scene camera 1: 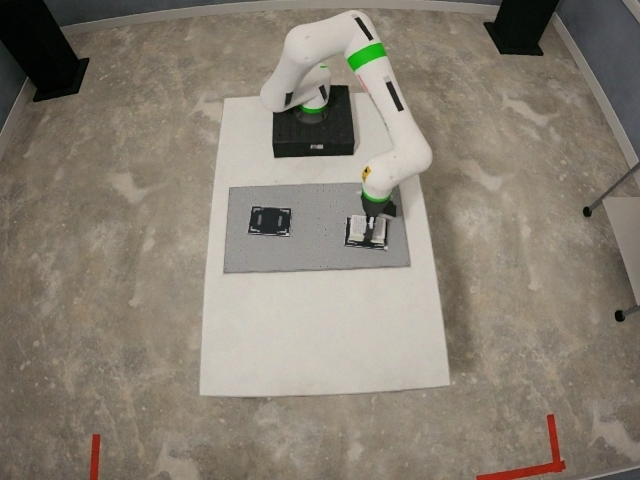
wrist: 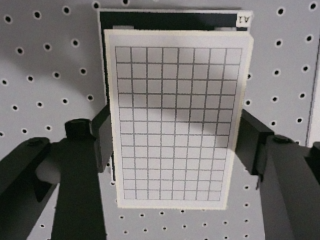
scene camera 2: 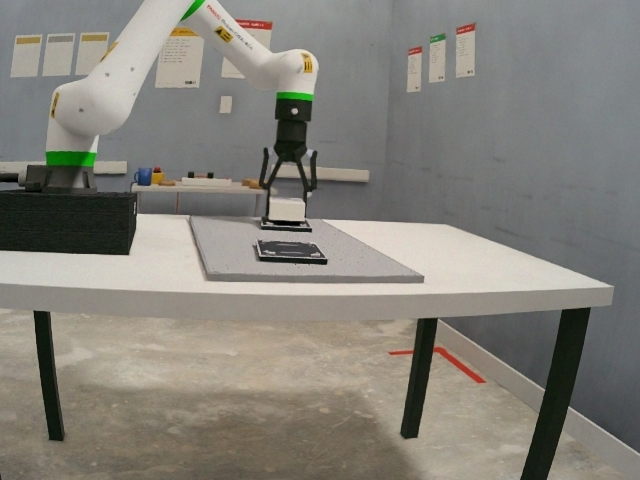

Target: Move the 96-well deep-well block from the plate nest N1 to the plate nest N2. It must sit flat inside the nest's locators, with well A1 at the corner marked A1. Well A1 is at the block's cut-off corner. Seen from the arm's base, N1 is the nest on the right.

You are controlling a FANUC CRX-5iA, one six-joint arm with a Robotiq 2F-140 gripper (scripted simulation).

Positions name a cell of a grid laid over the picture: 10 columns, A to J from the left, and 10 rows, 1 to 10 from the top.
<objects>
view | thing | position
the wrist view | my gripper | F5
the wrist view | deep-well block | F5
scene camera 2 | my gripper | E5
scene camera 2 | deep-well block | E5
</objects>
